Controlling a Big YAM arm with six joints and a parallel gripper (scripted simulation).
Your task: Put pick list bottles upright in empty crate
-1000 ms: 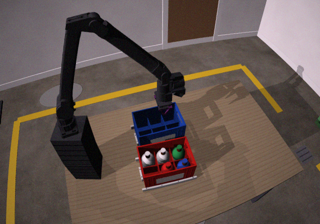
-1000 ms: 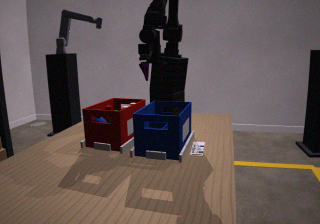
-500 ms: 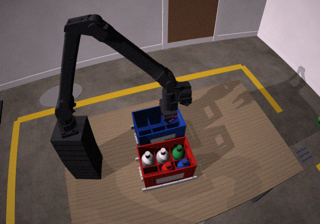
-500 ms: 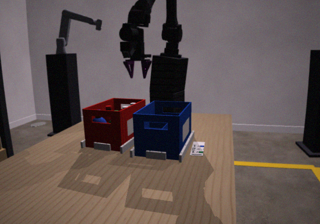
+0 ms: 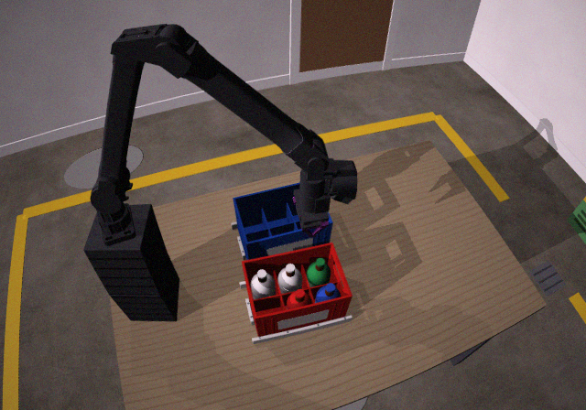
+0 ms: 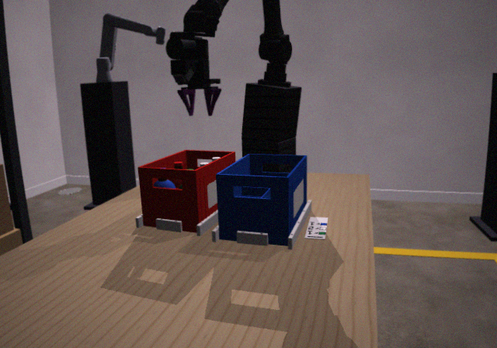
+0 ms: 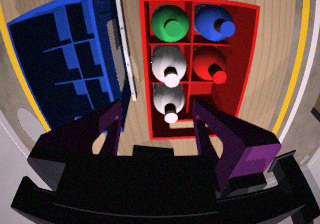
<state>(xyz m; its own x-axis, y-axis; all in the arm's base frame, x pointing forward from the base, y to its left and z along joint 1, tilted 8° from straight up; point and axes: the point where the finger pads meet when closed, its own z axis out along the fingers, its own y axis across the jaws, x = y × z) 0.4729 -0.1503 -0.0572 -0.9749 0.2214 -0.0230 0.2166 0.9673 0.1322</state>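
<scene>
Right now my hand is 3 cm short of the green bottle, 3 cm to the left of it and 23 cm above it. Round my hand: blue bottle 2 cm ahead, 12 cm to the right, 23 cm below; then red crate 6 cm behind, 6 cm to the right, 24 cm below; then red bottle 7 cm behind, 10 cm to the right, 23 cm below.
</scene>
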